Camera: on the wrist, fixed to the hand. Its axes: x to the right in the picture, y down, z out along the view.
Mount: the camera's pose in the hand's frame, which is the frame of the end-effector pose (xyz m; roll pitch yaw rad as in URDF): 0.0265 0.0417 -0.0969 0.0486 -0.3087 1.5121
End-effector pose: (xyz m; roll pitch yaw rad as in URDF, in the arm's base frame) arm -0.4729 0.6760 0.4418 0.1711 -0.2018 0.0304
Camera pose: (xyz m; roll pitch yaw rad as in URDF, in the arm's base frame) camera -0.4310 0.7349 0.3605 -0.1678 -0.4816 1.6438
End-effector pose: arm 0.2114 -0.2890 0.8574 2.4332 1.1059 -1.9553
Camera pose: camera 0.2023 -0.3952 0.8789 2.0309 -0.1243 3.1413
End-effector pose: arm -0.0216 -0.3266 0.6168 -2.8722 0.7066 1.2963
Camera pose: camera 0.0619 -0.2736 0.6622 2.3963 0.4685 -0.6317
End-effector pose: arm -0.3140 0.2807 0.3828 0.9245 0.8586 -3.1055
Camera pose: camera -0.3086 0.1784 0.3464 1.3345 -0.6107 -2.6906
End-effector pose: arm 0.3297 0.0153 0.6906 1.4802 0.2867 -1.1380
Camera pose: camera 0.4353 0.0259 0.7145 2.1576 -1.1658 -1.7197
